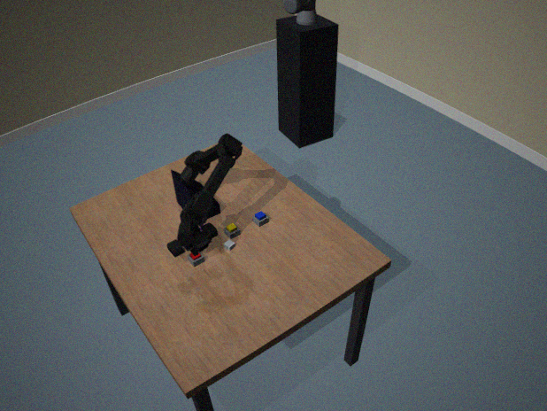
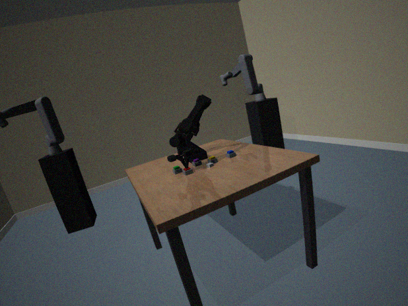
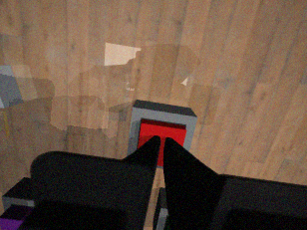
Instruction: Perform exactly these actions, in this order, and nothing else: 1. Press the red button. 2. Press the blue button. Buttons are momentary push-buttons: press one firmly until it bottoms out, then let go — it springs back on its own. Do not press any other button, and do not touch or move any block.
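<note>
The red button lies 1 cm below my gripper tip. Round my gripper tip: green button (9 cm behind, 5 cm to the right); small white block (1 cm behind, 14 cm to the left, 2 cm below); purple button (12 cm behind, 9 cm to the left).
</note>
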